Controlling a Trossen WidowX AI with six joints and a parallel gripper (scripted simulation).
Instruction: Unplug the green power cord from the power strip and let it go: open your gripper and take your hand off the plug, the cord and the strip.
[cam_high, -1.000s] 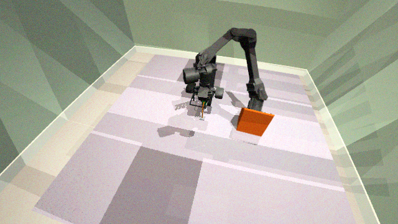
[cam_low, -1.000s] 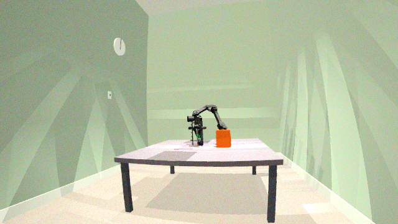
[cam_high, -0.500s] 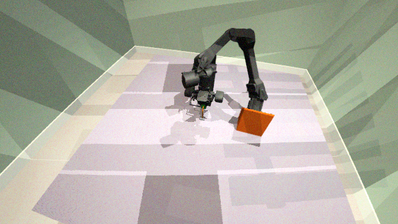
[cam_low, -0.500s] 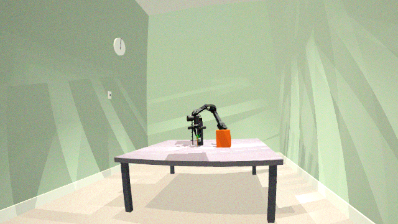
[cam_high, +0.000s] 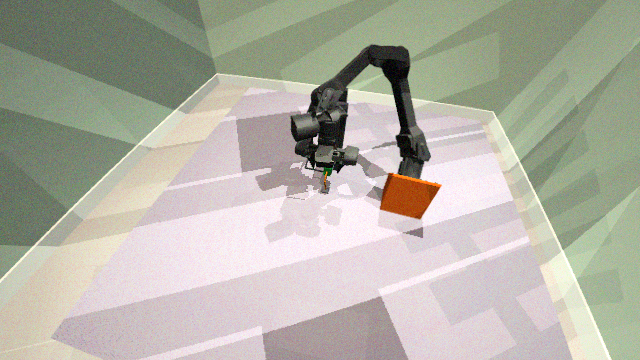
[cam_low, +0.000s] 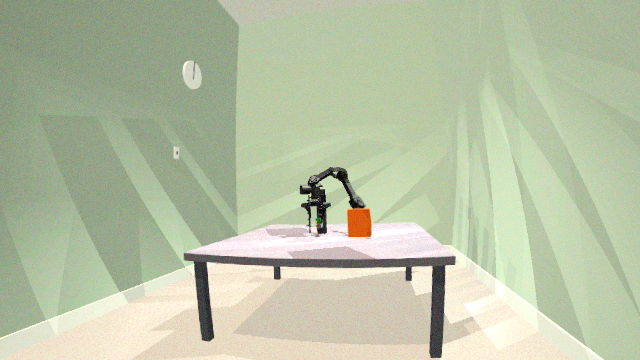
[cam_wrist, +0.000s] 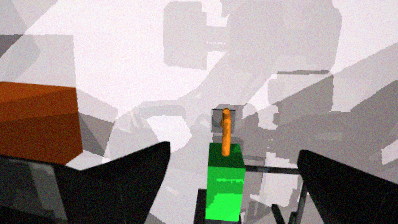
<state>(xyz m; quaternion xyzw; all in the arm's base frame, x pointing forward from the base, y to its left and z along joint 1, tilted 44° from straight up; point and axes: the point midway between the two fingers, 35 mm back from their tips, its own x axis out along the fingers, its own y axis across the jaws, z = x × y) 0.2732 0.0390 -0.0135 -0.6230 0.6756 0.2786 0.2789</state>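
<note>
Now: the green plug 50 mm to the right of my gripper tip and 10 mm below it.
</note>
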